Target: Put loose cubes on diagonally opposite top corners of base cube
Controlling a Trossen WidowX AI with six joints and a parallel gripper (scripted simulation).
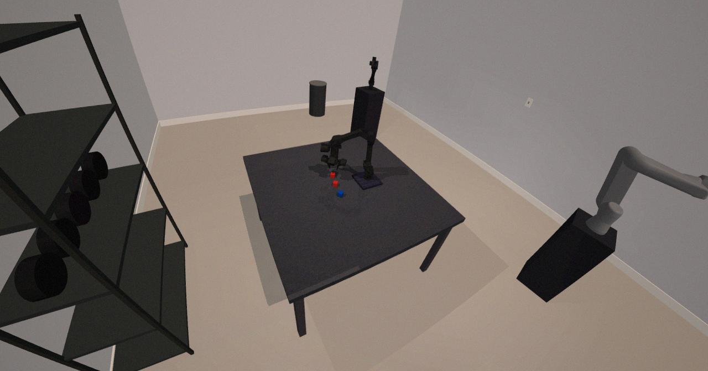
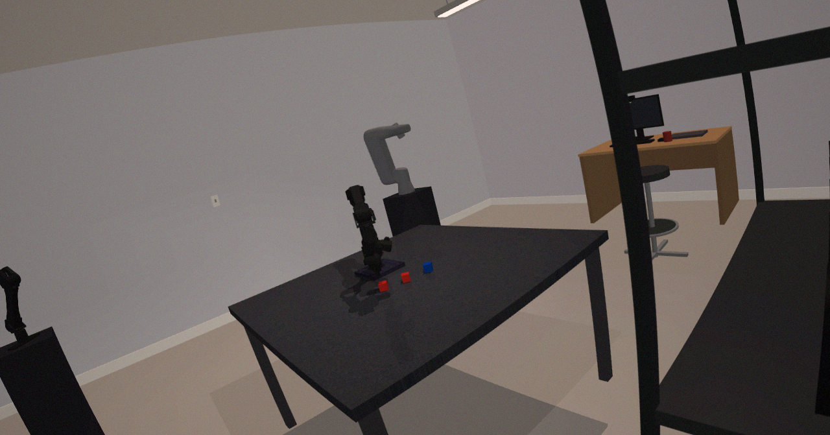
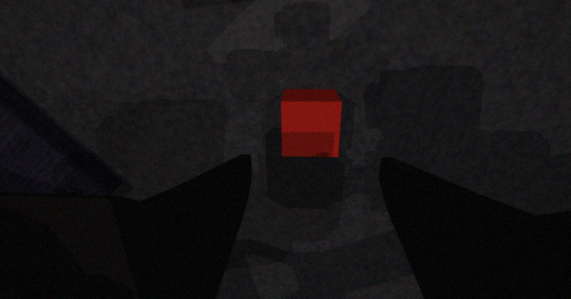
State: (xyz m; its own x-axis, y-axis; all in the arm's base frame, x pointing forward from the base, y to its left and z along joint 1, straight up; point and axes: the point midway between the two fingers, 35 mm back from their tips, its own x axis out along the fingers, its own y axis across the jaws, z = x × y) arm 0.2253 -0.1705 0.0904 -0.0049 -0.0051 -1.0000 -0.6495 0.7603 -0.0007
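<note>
The blue cube is 21 cm to the left of my gripper tip, 7 cm ahead of it and 6 cm below it.
</note>
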